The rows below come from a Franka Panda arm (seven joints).
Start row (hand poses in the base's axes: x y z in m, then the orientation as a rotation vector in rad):
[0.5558, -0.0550, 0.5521, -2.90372, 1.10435, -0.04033]
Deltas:
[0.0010, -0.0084, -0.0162, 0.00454, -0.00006, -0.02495]
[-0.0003, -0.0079, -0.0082, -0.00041, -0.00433, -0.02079]
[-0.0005, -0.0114, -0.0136, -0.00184, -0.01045, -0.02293]
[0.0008, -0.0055, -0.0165, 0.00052, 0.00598, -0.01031]
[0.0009, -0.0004, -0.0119, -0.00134, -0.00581, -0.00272]
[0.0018, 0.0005, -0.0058, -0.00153, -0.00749, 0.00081]
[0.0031, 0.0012, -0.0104, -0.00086, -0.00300, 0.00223]
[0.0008, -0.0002, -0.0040, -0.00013, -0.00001, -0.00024]
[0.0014, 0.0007, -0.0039, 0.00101, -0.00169, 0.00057]
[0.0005, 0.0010, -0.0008, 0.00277, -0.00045, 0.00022]
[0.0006, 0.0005, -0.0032, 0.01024, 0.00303, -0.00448]
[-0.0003, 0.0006, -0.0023, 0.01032, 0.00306, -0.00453]
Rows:
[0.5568, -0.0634, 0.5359, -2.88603, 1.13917, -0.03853]
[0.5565, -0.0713, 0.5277, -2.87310, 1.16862, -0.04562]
[0.5560, -0.0827, 0.5141, -2.85760, 1.20039, -0.06237]
[0.5568, -0.0882, 0.4976, -2.85335, 1.21608, -0.05388]
[0.5577, -0.0886, 0.4857, -2.85068, 1.21936, -0.06305]
[0.5595, -0.0881, 0.4799, -2.84958, 1.21732, -0.07460]
[0.5626, -0.0869, 0.4695, -2.85046, 1.21384, -0.07931]
[0.5634, -0.0871, 0.4655, -2.85043, 1.21422, -0.07941]
[0.5648, -0.0864, 0.4616, -2.84925, 1.21278, -0.08115]
[0.5653, -0.0854, 0.4608, -2.84685, 1.21153, -0.08004]
[0.5659, -0.0849, 0.4576, -2.83667, 1.21534, -0.06951]
[0.5656, -0.0843, 0.4553, -2.82637, 1.21914, -0.05894]

